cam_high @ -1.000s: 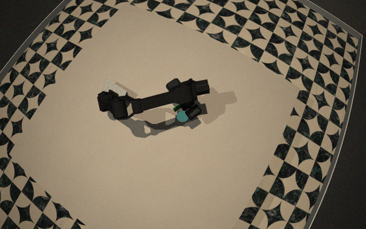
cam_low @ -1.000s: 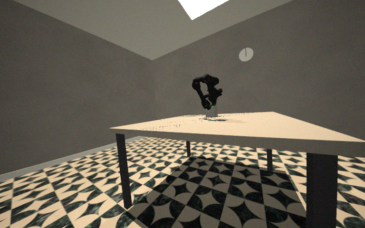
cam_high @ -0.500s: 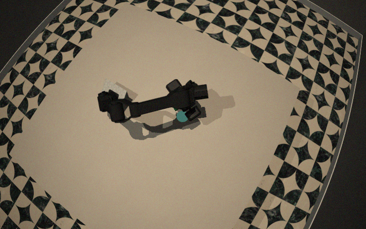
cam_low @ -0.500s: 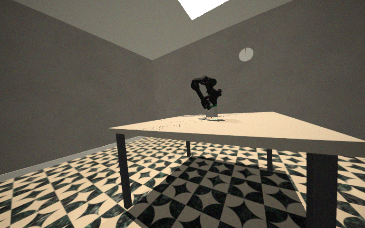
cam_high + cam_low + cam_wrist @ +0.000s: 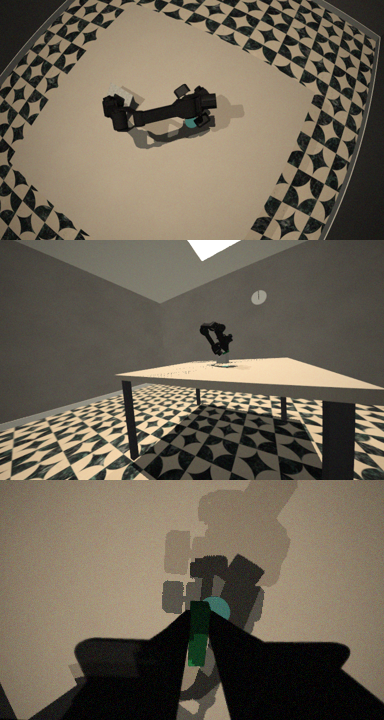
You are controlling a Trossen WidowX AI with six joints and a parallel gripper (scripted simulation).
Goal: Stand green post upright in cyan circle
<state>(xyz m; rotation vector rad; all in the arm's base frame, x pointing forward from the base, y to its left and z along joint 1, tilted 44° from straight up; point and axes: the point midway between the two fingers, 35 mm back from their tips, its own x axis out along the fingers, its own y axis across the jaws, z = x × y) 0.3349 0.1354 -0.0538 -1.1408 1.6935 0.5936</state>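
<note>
Right now my hand is 10 mm to the left of the cyan circle and 150 mm above it. From my hand the other things lie so: green post: 10 mm behind, 10 mm to the right, 30 mm below.
</note>
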